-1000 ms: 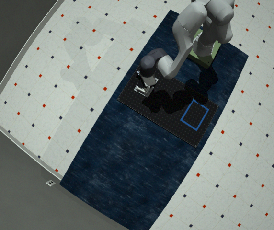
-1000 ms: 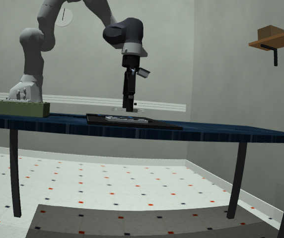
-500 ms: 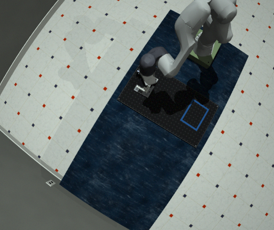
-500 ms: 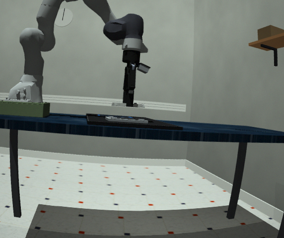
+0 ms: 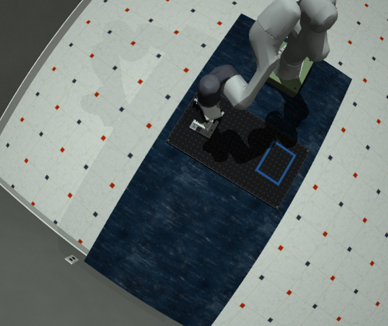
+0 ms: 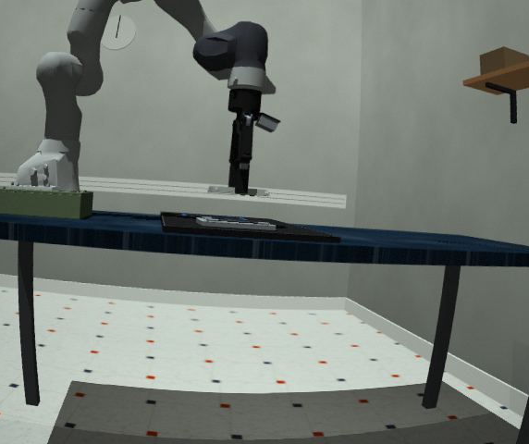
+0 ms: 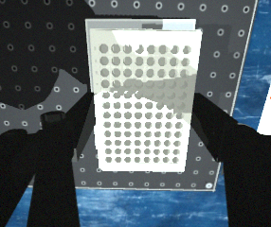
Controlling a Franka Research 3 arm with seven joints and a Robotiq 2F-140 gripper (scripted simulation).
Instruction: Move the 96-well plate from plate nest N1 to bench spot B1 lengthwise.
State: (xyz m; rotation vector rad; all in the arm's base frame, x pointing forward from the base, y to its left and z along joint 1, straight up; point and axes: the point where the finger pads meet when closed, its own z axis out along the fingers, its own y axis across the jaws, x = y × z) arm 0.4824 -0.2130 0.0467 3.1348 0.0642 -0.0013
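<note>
My gripper is now 100 mm above the plate nest N1. The rest, counted from my hand: white 96-well plate: 20 mm below.
</note>
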